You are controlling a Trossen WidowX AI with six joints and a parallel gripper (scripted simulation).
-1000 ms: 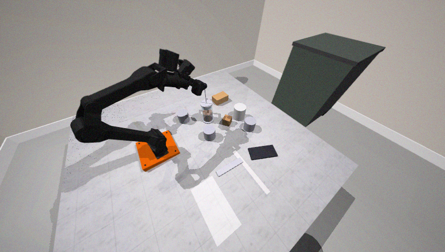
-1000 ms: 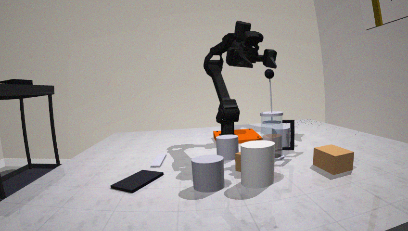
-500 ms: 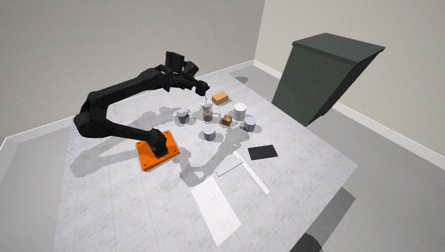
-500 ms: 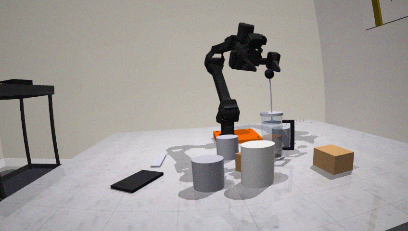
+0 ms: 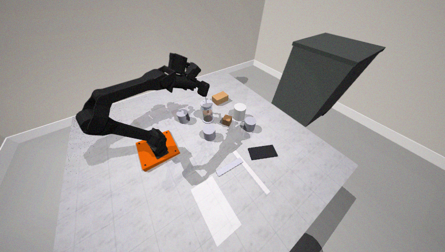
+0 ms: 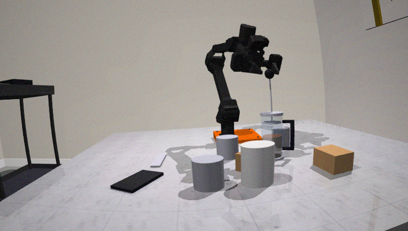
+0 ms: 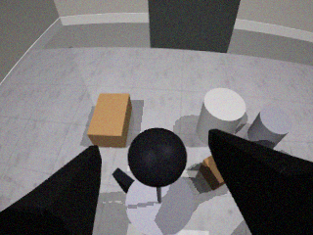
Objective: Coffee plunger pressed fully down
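Now: the coffee press 13 cm below my gripper tip and 1 cm to the left of it. From my gripper tip the other things lie so: white cylinder 22 cm below, 17 cm ahead, 12 cm to the right; then tan box 24 cm below, 19 cm ahead, 10 cm to the left; then brown box 24 cm below, 11 cm to the right, 7 cm ahead.
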